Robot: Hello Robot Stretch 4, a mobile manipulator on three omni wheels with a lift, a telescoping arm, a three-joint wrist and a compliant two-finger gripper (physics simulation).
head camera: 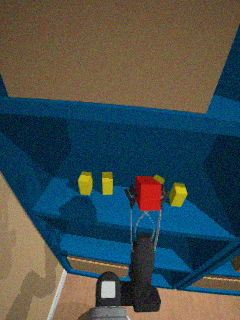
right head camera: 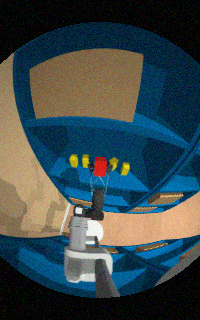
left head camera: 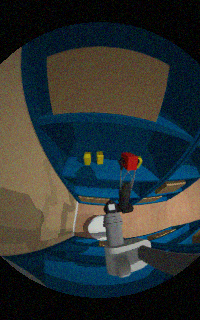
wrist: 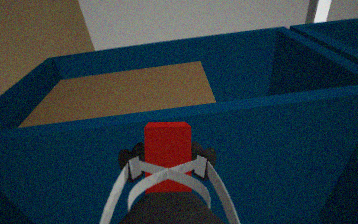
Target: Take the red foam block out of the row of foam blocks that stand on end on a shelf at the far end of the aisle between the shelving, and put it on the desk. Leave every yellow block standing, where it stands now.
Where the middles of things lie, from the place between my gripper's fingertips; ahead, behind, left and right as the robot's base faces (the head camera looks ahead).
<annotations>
The red foam block [head camera: 148, 189] lies 10 mm behind my hand and 20 mm below it.
</annotations>
